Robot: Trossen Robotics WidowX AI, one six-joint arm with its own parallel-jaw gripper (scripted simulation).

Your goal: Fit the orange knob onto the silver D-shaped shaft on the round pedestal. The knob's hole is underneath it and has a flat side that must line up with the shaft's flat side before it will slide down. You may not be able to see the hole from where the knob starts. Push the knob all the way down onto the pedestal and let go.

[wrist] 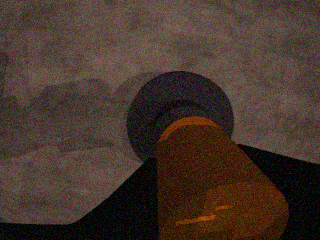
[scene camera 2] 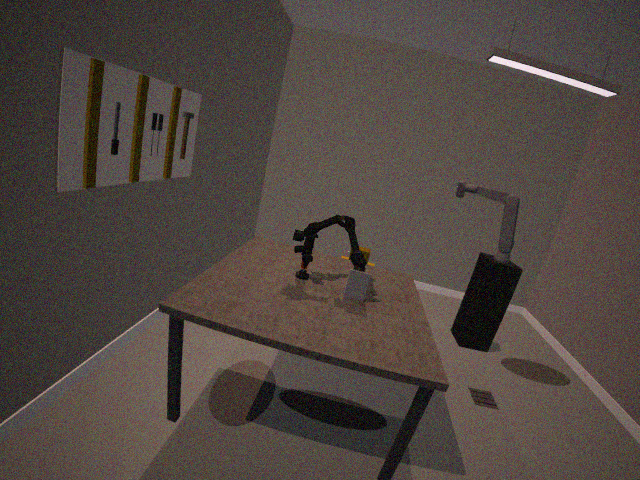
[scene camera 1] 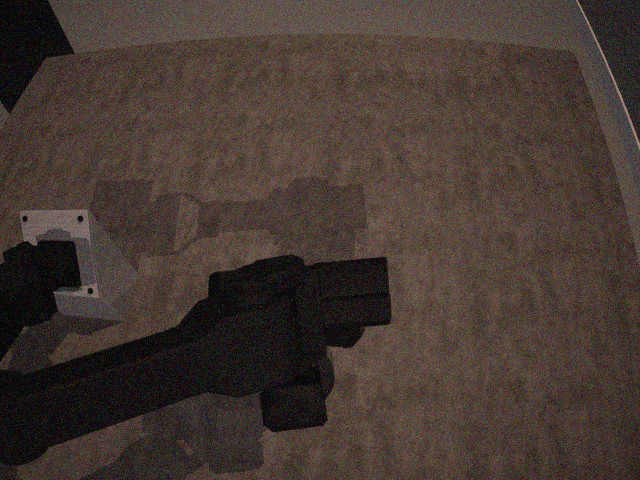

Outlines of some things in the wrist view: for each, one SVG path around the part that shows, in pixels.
The gripper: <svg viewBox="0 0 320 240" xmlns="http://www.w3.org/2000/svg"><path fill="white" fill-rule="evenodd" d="M156 157L152 157L152 159L148 159L144 164L141 164L127 181L124 181L103 203L100 203L91 212L88 212L87 216L84 215L83 219L68 225L1 223L0 221L0 240L159 240ZM236 144L237 147L243 149L245 155L251 157L253 163L260 168L260 171L264 172L264 175L271 180L271 183L279 188L281 193L284 193L283 196L288 203L289 216L287 227L285 227L280 240L320 240L320 164L293 159L293 157L264 151L264 149L248 147L248 145Z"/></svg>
An orange knob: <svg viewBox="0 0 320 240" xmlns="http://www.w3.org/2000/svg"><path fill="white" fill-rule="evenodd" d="M169 125L163 132L163 135L160 136L156 151L159 240L280 240L288 223L289 208L287 200L283 196L284 193L281 193L279 188L275 187L271 180L264 175L264 172L260 171L260 168L253 163L251 157L245 155L243 149L237 147L235 141L229 139L219 125L205 119L205 117L183 117L183 119Z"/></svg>
